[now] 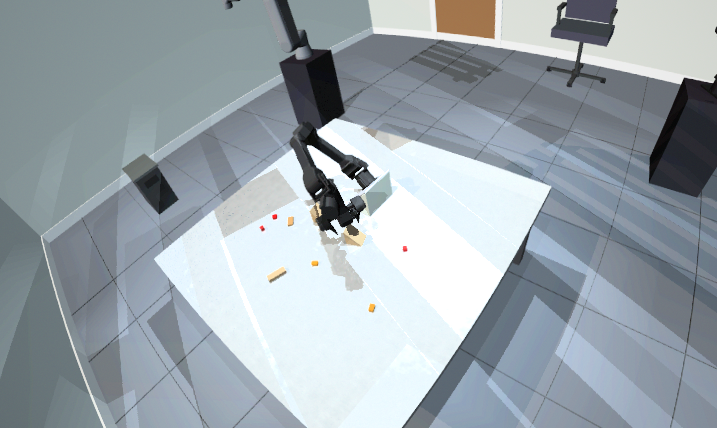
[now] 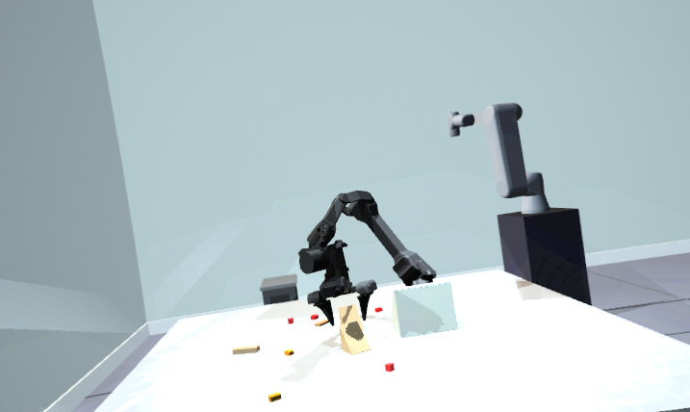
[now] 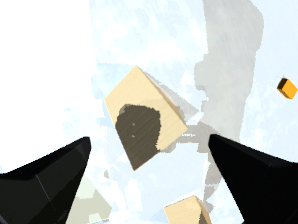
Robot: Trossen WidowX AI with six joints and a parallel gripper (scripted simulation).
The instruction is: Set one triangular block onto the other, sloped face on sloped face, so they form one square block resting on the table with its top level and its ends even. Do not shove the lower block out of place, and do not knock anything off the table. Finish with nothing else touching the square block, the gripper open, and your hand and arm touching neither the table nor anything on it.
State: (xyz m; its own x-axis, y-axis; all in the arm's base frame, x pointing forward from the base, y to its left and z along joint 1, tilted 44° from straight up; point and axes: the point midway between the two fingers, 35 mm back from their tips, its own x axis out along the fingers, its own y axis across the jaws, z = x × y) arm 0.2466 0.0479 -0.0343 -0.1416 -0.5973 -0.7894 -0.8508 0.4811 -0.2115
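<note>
Right now the tan triangular block is 1 cm to the left of my gripper tip and 5 cm below it. The rest, counted from my gripper tip: tan bar: 28 cm ahead, 15 cm to the right, 6 cm below.
</note>
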